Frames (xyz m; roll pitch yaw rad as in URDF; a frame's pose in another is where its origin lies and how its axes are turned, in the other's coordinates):
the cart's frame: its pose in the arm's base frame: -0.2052 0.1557 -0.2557 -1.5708 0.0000 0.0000
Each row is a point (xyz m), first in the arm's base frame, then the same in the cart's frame.
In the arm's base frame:
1: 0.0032 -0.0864 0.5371
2: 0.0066 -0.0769 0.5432
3: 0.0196 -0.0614 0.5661
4: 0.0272 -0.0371 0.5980
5: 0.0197 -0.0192 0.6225
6: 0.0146 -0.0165 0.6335
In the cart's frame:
1: 0.2084 -0.7928 -0.2421
2: 0.2118 -0.7989 -0.2326
3: 0.2248 -0.8218 -0.2171
4: 0.2324 -0.8537 -0.1928
5: 0.2249 -0.8782 -0.1749
6: 0.2198 -0.8892 -0.1722

